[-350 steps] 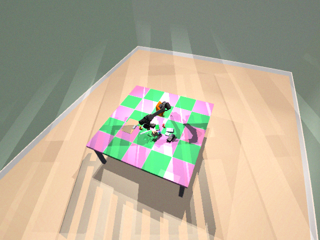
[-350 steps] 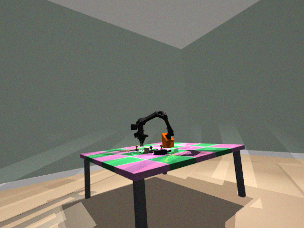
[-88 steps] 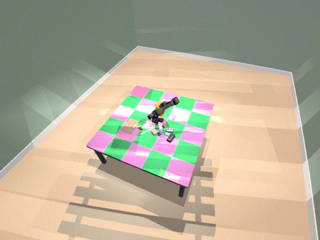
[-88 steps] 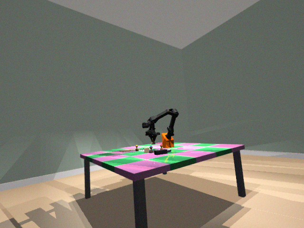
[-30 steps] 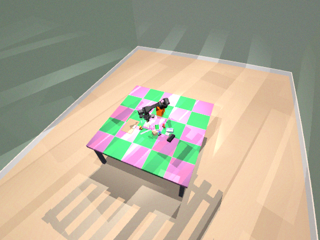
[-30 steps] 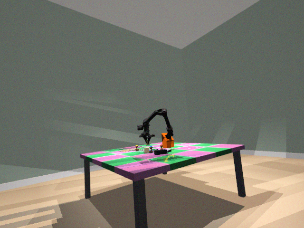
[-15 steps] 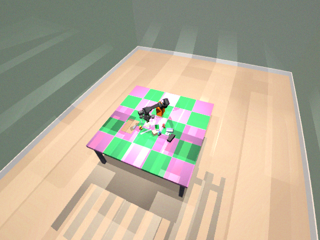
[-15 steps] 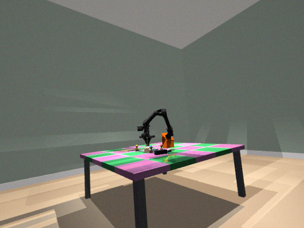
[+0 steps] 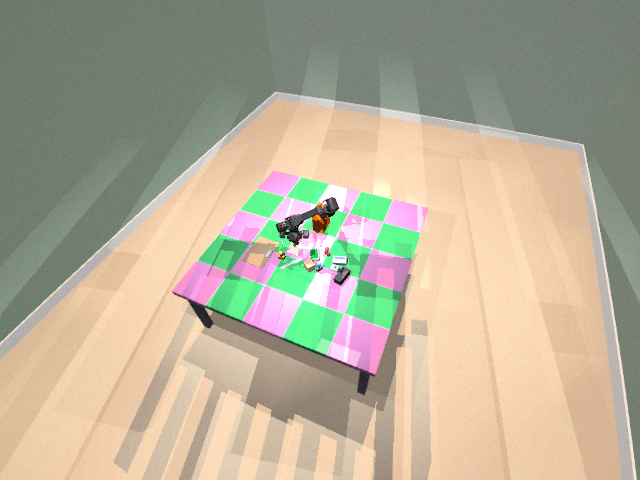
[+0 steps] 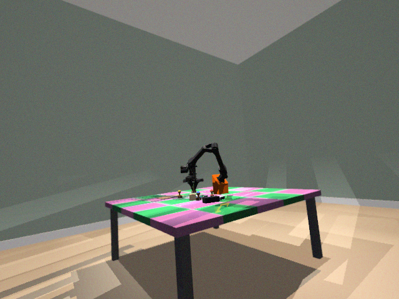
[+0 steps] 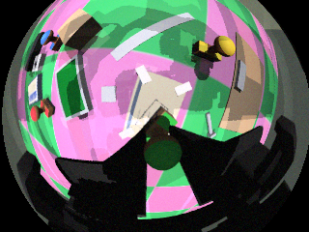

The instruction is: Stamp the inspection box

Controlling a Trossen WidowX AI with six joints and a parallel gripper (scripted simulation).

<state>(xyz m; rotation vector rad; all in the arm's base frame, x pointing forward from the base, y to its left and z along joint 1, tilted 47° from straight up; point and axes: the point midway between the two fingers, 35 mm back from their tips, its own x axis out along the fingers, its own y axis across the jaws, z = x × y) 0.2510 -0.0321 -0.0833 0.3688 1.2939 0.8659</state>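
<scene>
The white card is 10 mm ahead of my gripper tip and 60 mm below it. The rest, counted from my gripper tip: green-knobbed stamp (right at my gripper tip); then yellow-knobbed stamp (110 mm ahead, 50 mm to the right, 30 mm below); then white strip (130 mm ahead, 30 mm to the left, 50 mm below).
</scene>
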